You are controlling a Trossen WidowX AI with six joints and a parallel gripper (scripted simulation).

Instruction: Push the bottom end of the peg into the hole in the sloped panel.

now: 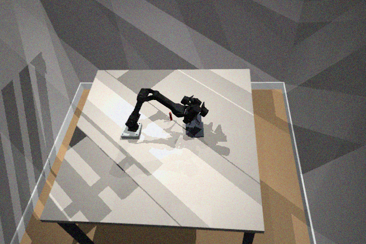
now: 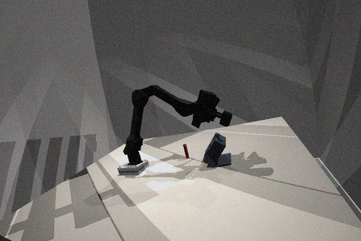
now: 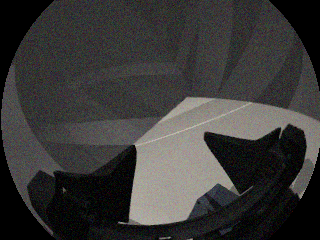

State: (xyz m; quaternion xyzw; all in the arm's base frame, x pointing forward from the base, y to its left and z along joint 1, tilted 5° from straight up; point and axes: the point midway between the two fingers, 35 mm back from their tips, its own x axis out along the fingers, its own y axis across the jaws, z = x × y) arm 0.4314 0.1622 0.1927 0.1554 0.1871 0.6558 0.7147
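The red peg is 200 mm behind my gripper tip, 50 mm to the right of it and 160 mm below it. Also, from my gripper tip: sloped panel 20 mm behind, 110 mm to the right, 150 mm below; flat base plate 100 mm to the right, 210 mm below.
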